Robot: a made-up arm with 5 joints.
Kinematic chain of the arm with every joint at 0, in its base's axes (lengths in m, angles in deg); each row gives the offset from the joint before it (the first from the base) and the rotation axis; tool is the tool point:
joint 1: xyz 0 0 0.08 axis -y
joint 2: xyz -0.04 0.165 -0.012 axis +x
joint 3: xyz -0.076 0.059 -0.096 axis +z
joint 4: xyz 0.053 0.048 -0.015 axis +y
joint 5: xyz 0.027 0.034 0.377 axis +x
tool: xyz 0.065 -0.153 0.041
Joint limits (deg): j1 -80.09..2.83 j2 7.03..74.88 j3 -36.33..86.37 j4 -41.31..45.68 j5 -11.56..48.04
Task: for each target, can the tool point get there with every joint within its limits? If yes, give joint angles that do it. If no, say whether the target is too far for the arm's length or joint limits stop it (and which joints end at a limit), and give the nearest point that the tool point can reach.
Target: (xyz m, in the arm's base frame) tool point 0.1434 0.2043 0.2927
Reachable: yes | joints -34.72 24.98 67.74 -3.24 31.07
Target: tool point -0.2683 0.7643 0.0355
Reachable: no: joint limits stop it (at a limit: joint 1, joint 2, joint 3, joint 4, joint 5) | nearest point -0.0477 0.5393 0.1383 | short by 0.331 m
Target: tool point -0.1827 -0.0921 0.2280
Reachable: yes | joints -3.90 53.48 15.65 -32.81 -1.81
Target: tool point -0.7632 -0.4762 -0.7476
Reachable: no: too far | nearest point -0.1784 -0.0311 -0.1555 | short by 0.944 m
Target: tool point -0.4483 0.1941 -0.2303
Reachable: no: joint limits stop it (at a limit: joint 1, joint 2, joint 3, joint 4) | nearest point -0.1818 0.0324 -0.0965 | short by 0.339 m
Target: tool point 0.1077 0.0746 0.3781
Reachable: yes | joints -42.77 14.11 13.06 -22.36 -2.55
